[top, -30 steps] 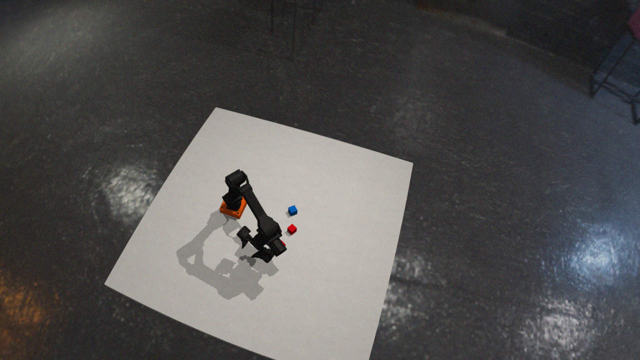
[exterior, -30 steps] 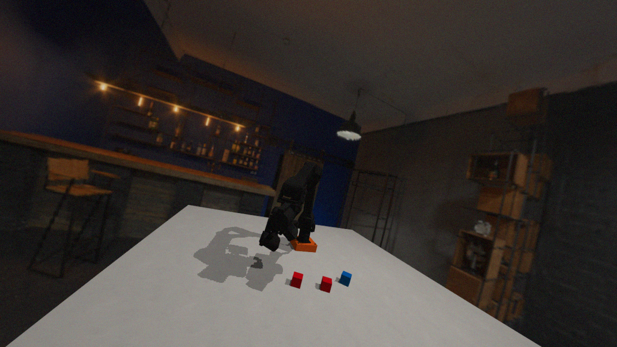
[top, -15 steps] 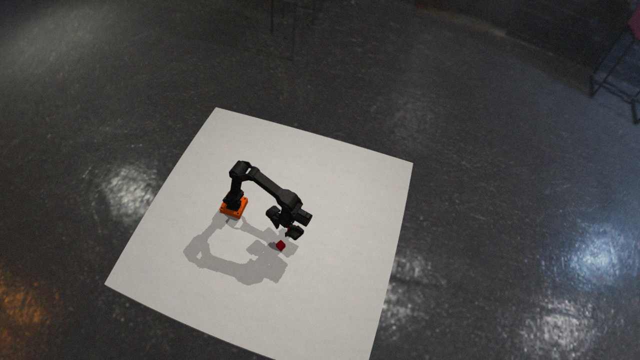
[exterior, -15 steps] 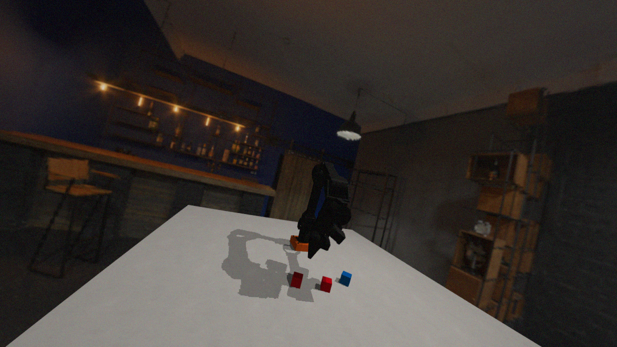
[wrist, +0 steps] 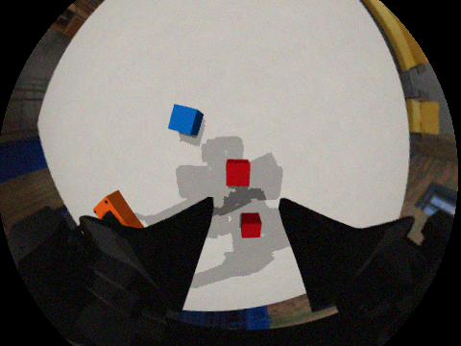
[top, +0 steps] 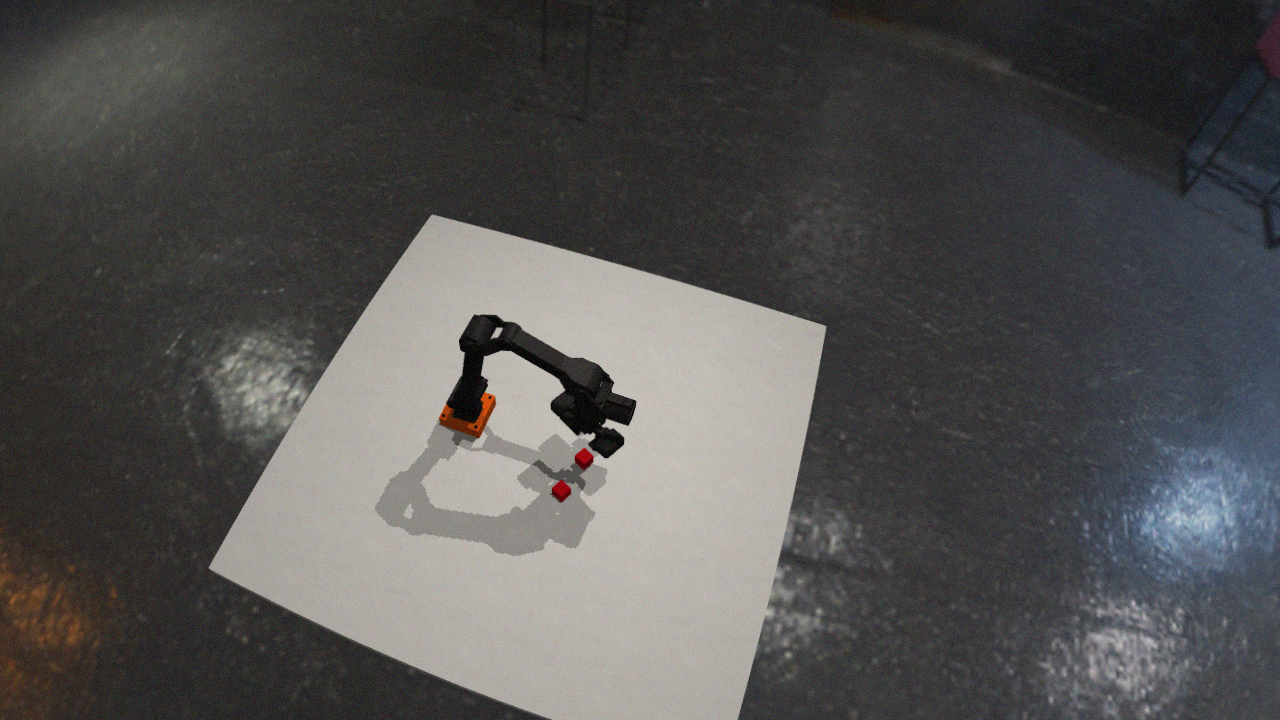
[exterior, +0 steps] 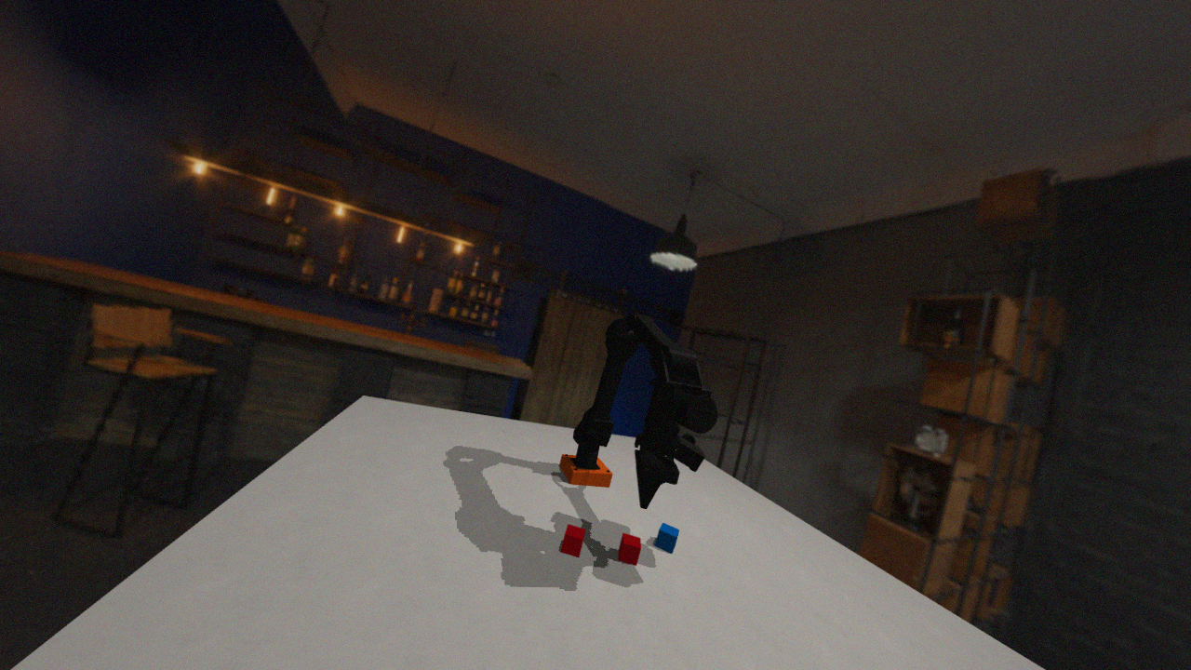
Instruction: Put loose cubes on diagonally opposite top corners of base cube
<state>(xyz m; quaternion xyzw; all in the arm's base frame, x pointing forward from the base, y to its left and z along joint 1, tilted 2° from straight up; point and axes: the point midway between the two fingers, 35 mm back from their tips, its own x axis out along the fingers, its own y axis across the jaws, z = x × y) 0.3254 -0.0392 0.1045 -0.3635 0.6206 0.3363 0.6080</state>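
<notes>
The blue base cube is 110 mm to the left of my gripper tip, 90 mm below it and 30 mm behind it.
</notes>
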